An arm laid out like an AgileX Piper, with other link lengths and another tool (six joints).
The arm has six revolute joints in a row. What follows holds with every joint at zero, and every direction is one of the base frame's. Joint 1 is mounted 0.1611 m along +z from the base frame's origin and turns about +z. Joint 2 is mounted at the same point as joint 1 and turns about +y. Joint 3 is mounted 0.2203 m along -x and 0.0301 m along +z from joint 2 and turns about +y. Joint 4 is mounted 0.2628 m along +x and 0.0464 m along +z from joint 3 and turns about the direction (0.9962, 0, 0.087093). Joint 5 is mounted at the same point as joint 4 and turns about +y. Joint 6 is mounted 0.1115 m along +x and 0.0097 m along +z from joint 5 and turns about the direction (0.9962, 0, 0.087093). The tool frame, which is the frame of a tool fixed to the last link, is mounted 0.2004 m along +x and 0.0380 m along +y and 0.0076 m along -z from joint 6; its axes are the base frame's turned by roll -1.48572, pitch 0.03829 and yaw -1.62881 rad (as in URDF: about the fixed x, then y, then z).
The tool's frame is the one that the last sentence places.
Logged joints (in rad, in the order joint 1, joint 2, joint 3, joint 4, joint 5, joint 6), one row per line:
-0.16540 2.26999 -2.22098 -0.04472 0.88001 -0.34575
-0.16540 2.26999 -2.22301 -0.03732 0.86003 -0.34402
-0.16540 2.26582 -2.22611 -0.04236 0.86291 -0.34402
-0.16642 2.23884 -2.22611 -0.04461 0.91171 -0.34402
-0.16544 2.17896 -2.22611 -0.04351 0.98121 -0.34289
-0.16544 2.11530 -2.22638 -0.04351 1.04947 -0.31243
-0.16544 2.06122 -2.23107 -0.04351 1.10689 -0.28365
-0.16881 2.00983 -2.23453 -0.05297 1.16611 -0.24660
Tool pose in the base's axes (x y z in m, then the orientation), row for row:
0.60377 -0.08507 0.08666 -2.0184 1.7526 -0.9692
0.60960 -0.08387 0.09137 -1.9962 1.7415 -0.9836
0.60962 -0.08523 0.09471 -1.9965 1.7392 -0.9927
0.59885 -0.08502 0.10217 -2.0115 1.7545 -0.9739
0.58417 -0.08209 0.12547 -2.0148 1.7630 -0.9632
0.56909 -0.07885 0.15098 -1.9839 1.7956 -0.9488
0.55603 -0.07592 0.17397 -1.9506 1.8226 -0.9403
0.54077 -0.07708 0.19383 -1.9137 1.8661 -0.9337
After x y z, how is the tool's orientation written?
As a rotation vector, in radians.
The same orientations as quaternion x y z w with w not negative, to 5 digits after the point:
-0.70198 0.60954 -0.33708 0.14855
-0.69763 0.60862 -0.34375 0.15724
-0.69736 0.60749 -0.34674 0.15627
-0.69999 0.61055 -0.33891 0.14959
-0.70037 0.61284 -0.33482 0.14764
-0.69081 0.62524 -0.33038 0.15069
-0.68084 0.63617 -0.32821 0.15499
-0.66779 0.65118 -0.32582 0.15451

